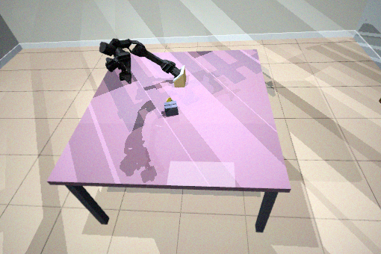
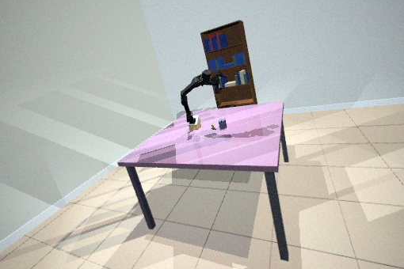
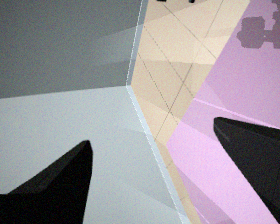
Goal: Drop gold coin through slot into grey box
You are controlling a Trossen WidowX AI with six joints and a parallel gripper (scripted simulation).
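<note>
My gripper tip is 280 mm past the gold coin, 70 mm to the right of it and 420 mm above it.
</note>
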